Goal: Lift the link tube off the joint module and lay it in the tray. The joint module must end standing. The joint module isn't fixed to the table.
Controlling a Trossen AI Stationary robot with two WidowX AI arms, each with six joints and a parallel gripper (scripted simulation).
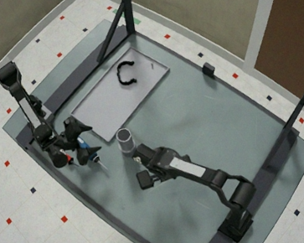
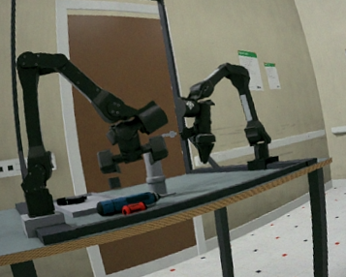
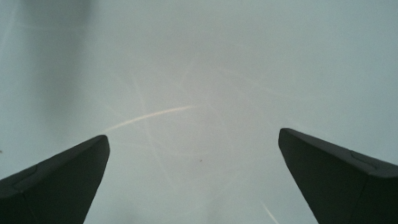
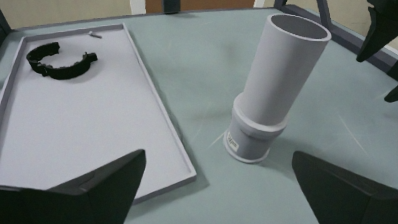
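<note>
Right now my right hand is 12 cm to the right of the grey link tube, 6 cm past it and 2 cm above it. Also, from my right hand: joint module (12 cm to the left, 10 cm below, 7 cm behind); flat grey tray (28 cm behind, 12 cm below, 6 cm to the right); red tool (11 cm below, 9 cm ahead, 7 cm to the right).
</note>
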